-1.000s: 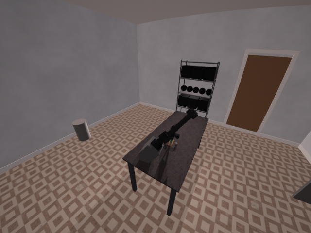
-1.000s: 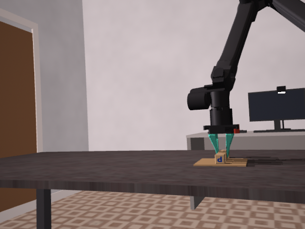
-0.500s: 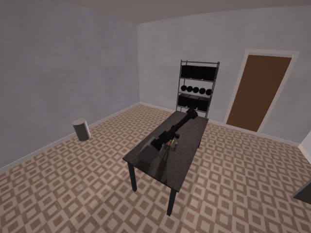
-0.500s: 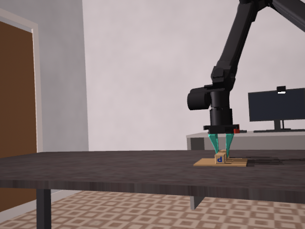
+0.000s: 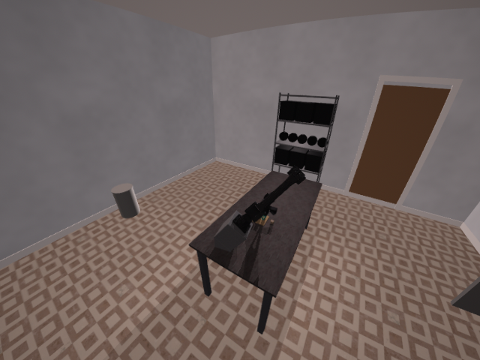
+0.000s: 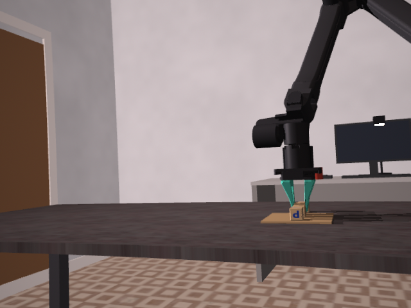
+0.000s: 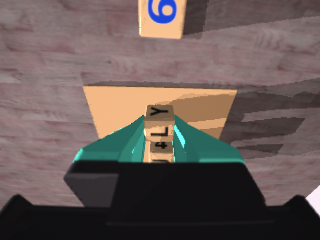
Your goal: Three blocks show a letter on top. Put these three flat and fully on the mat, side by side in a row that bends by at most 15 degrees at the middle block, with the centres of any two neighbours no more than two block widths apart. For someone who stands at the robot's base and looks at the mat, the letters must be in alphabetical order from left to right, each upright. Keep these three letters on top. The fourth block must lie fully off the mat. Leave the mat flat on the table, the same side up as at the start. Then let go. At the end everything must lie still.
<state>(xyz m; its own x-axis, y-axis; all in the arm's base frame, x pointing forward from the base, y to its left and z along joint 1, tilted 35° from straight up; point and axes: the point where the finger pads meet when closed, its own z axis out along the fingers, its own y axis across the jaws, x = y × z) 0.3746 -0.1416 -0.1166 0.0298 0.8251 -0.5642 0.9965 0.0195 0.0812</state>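
My hand is 4 cm to the right of the mat and 2 cm above it. Round my hand: block: 8 cm to the right, 1 cm below.
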